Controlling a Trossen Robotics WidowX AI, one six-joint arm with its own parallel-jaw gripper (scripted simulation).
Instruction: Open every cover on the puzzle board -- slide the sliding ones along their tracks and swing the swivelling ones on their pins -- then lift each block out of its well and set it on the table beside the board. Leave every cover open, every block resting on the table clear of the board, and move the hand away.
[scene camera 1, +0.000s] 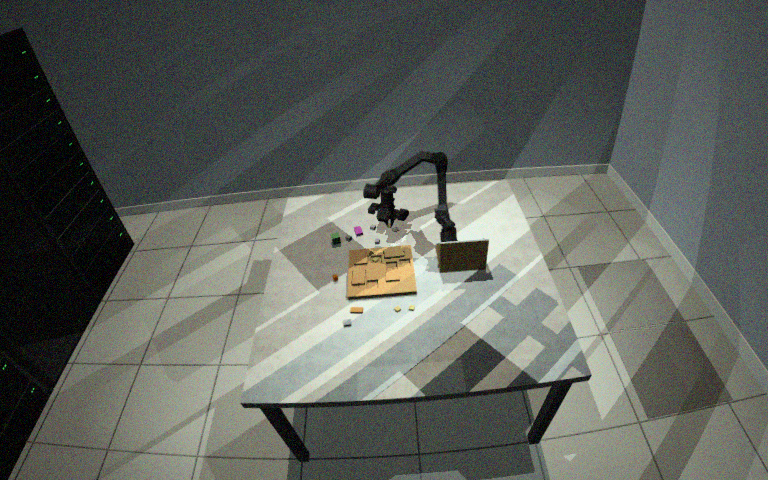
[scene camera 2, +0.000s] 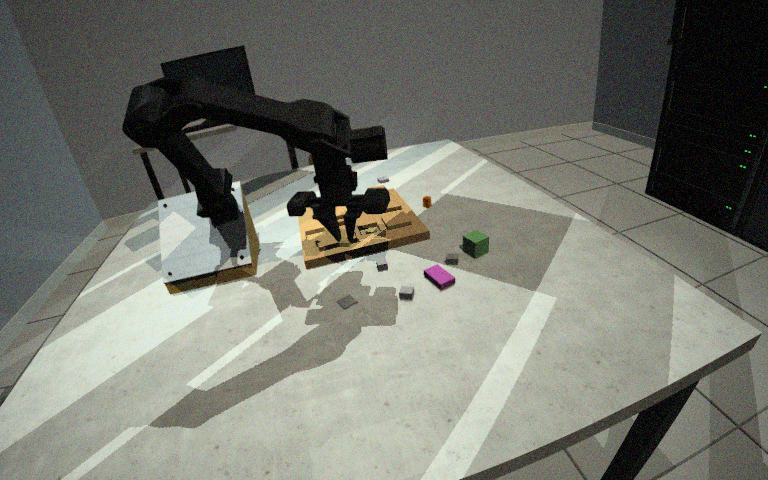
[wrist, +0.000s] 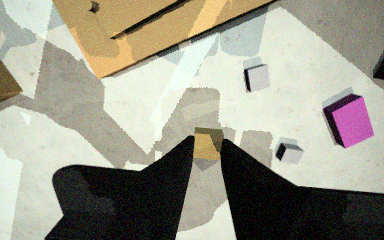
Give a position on a magenta block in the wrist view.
348, 118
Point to my gripper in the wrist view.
207, 142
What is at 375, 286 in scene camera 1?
A tan puzzle board.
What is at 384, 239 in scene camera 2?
A tan puzzle board.
